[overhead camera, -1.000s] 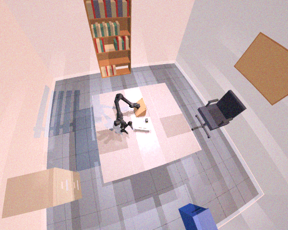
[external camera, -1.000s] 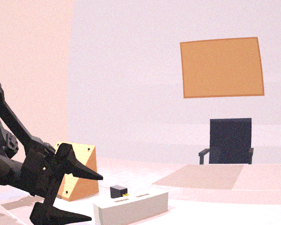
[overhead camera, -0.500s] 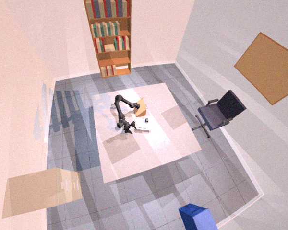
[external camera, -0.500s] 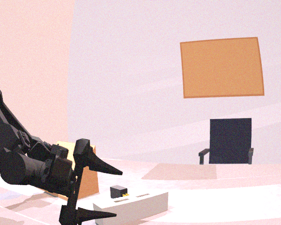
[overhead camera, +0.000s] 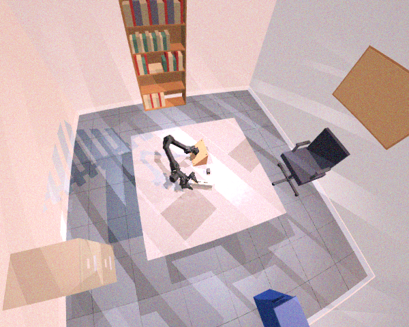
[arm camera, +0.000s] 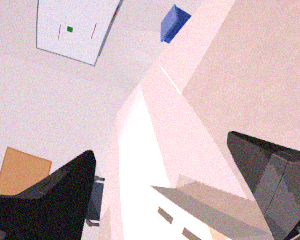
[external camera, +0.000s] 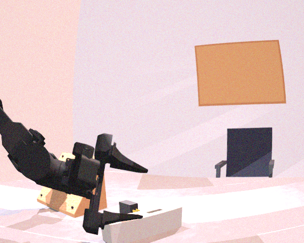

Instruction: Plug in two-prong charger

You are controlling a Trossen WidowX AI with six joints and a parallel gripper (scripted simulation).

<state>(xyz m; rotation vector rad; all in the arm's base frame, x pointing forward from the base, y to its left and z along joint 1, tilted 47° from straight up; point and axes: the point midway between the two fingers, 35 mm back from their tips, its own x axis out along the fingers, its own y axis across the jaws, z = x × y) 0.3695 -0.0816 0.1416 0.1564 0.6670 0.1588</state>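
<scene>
Right now the black two-prong charger is 150 mm behind my gripper tip, 190 mm to the left of it and 120 mm below it.
</scene>
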